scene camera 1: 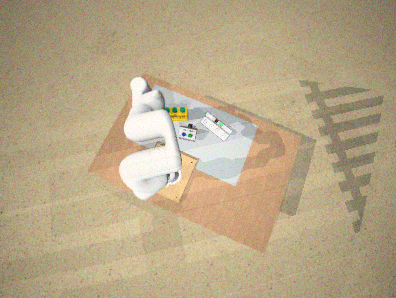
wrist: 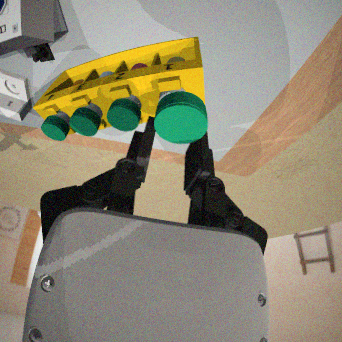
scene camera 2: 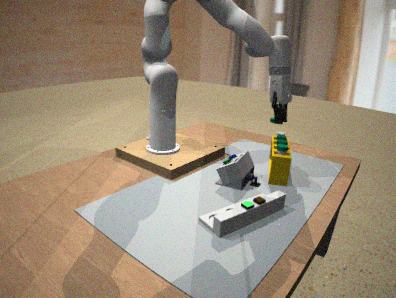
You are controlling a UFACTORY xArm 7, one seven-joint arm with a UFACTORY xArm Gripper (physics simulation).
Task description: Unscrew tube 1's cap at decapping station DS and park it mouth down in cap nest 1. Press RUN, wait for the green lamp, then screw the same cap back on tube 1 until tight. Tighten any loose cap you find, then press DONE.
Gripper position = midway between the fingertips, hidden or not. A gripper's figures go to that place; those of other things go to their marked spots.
Labels:
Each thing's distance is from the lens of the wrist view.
my gripper (wrist: 172,136): 13 cm
grey button box (wrist: 32,32): 24 cm
grey mat (wrist: 246,59): 27 cm
The marked spots on the grey button box and the grey mat are 27 cm apart.

